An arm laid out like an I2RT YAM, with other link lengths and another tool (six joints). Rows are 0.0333 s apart.
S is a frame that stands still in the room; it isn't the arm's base.
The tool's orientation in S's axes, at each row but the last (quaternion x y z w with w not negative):
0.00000, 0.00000, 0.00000, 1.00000
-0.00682, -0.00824, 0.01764, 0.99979
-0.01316, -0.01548, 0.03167, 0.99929
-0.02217, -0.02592, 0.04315, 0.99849
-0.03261, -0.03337, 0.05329, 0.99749
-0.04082, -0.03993, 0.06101, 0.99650
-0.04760, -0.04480, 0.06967, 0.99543
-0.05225, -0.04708, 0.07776, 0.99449
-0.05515, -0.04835, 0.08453, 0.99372
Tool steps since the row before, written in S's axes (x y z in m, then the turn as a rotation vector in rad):
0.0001, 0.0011, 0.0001, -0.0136, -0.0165, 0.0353
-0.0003, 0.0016, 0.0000, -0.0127, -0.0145, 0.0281
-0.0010, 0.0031, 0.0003, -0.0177, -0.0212, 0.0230
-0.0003, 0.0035, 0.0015, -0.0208, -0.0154, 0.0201
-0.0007, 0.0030, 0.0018, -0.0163, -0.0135, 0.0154
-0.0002, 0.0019, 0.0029, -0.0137, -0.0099, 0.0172
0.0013, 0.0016, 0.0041, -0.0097, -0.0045, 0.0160
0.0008, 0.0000, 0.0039, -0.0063, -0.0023, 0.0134
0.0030, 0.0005, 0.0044, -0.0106, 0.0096, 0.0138
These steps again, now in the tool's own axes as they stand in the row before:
0.0001, 0.0011, 0.0001, -0.0136, -0.0165, 0.0353
-0.0002, 0.0016, 0.0000, -0.0127, -0.0144, 0.0281
-0.0008, 0.0031, 0.0004, -0.0183, -0.0207, 0.0230
0.0001, 0.0034, 0.0017, -0.0210, -0.0145, 0.0205
-0.0003, 0.0029, 0.0020, -0.0167, -0.0128, 0.0156
0.0003, 0.0017, 0.0030, -0.0135, -0.0097, 0.0175
0.0018, 0.0010, 0.0041, -0.0089, -0.0047, 0.0164
0.0011, -0.0006, 0.0038, -0.0054, -0.0028, 0.0137
0.0034, -0.0005, 0.0041, -0.0075, 0.0095, 0.0157

